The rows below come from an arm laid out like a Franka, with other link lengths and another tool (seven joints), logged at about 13 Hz.
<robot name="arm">
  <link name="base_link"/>
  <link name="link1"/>
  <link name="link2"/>
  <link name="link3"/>
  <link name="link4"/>
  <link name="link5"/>
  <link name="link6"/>
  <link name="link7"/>
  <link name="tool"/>
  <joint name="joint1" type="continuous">
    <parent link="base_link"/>
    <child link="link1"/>
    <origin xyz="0 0 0.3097"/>
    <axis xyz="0 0 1"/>
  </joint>
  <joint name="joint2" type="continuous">
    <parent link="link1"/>
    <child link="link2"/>
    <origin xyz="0 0 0" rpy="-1.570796 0 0"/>
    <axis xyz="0 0 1"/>
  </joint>
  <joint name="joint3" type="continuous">
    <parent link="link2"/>
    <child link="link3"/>
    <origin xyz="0 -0.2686 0" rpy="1.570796 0 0"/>
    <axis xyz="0 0 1"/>
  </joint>
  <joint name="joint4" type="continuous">
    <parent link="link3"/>
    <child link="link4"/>
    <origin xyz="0.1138 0 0" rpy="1.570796 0 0"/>
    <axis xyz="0 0 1"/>
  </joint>
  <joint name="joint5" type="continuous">
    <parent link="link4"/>
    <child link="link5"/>
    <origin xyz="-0.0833 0.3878 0" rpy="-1.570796 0 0"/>
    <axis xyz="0 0 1"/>
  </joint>
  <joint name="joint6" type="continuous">
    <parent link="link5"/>
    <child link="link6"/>
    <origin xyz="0 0 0" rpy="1.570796 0 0"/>
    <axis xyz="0 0 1"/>
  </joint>
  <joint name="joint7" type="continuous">
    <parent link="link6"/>
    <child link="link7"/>
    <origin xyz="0.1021 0 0" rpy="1.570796 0 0"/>
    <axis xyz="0 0 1"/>
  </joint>
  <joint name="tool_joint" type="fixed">
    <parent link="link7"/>
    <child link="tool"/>
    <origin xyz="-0.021 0.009 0.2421" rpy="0 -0.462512 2.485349"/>
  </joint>
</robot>
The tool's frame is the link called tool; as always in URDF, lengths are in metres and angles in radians. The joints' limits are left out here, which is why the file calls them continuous.
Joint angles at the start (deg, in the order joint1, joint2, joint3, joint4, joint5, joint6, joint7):
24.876 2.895 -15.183 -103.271 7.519 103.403 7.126
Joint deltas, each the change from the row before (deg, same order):
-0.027 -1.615 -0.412 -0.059 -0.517 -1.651 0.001
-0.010 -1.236 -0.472 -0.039 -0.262 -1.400 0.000
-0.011 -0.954 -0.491 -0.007 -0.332 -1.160 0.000
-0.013 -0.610 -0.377 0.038 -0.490 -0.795 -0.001
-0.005 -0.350 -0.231 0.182 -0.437 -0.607 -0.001
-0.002 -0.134 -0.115 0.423 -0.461 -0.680 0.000
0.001 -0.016 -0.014 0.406 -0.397 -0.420 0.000
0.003 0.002 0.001 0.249 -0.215 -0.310 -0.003
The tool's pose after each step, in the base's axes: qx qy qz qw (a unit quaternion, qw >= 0); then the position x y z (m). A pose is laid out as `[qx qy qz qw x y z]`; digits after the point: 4 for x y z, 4 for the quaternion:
[-0.3036 0.9214 0.1331 0.2030 0.5733 0.1144 0.3139]
[-0.3010 0.9224 0.1340 0.2014 0.5680 0.1079 0.3240]
[-0.2985 0.9237 0.1336 0.1997 0.5638 0.1010 0.3318]
[-0.2972 0.9248 0.1312 0.1981 0.5613 0.0949 0.3369]
[-0.2971 0.9254 0.1286 0.1970 0.5599 0.0906 0.3409]
[-0.2980 0.9259 0.1255 0.1953 0.5590 0.0876 0.3447]
[-0.2994 0.9260 0.1225 0.1947 0.5591 0.0859 0.3475]
[-0.3003 0.9261 0.1210 0.1938 0.5589 0.0850 0.3491]

